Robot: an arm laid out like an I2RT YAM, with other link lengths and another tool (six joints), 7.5 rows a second.
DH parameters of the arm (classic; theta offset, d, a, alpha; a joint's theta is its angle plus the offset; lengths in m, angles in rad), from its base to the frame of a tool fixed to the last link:
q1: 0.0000 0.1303 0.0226 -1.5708
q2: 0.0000 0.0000 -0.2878 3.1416
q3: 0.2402 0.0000 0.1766 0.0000
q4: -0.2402 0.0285 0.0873 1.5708
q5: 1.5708 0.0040 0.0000 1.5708
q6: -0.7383 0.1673 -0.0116 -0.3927
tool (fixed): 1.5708 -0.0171 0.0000 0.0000
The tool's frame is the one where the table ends.
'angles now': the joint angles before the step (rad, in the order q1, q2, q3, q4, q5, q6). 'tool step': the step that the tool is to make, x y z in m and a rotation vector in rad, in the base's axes. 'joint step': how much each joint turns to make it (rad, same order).
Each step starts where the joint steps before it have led.
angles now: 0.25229, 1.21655, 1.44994, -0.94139, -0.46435, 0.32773
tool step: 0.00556, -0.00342, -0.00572, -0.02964, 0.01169, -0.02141
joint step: -0.00255, 0.01761, 0.00375, -0.00819, 0.03119, -0.00777
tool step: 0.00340, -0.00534, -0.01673, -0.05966, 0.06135, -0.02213
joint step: 0.00037, 0.03656, 0.00565, -0.04980, 0.04583, -0.01627
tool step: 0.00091, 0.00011, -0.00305, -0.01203, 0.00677, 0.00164
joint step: 0.00450, 0.00710, -0.00169, -0.00268, 0.00921, -0.00511
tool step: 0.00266, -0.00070, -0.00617, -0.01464, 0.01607, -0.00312
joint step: -0.00028, 0.01428, -0.00850, 0.00169, 0.00940, -0.00506
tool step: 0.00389, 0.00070, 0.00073, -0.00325, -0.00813, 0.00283
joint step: -0.00022, 0.01022, 0.00634, 0.00872, 0.00184, -0.00614
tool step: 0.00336, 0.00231, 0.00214, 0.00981, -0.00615, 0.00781
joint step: -0.00075, 0.01021, 0.00786, 0.01038, -0.01164, -0.00108
